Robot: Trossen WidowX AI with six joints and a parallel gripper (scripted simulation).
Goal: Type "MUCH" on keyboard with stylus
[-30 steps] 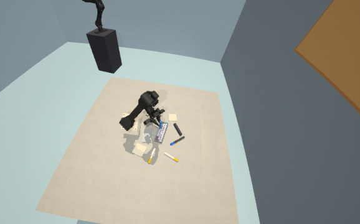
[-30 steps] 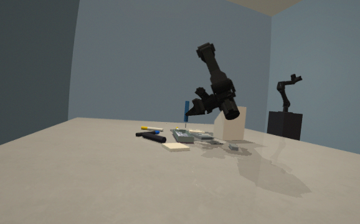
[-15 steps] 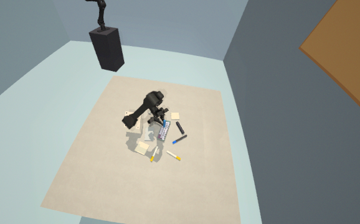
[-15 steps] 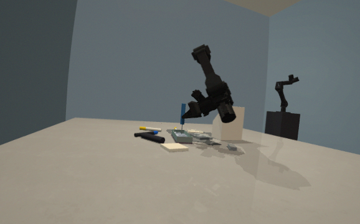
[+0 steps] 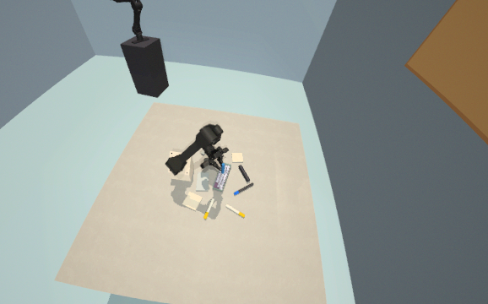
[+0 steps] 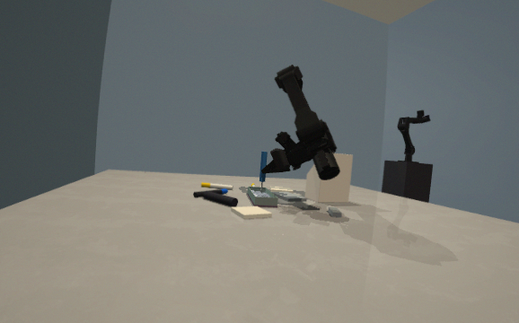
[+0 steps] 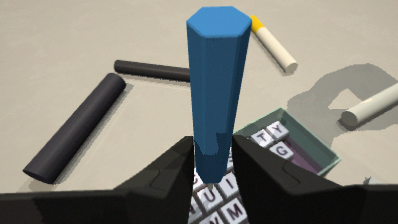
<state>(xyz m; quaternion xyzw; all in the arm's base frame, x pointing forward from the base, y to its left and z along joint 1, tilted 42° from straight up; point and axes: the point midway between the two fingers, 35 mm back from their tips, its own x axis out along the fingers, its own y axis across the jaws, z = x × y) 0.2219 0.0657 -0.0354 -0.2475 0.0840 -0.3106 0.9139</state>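
Right now the black cylinder is 130 mm ahead of my gripper tip, 60 mm to the left of it and 80 mm below it. Round my gripper tip: notepad: 60 mm ahead, 170 mm to the left, 80 mm below; then black pen: 130 mm ahead, 60 mm to the right, 80 mm below; then blue hexagonal stylus: 20 mm below.
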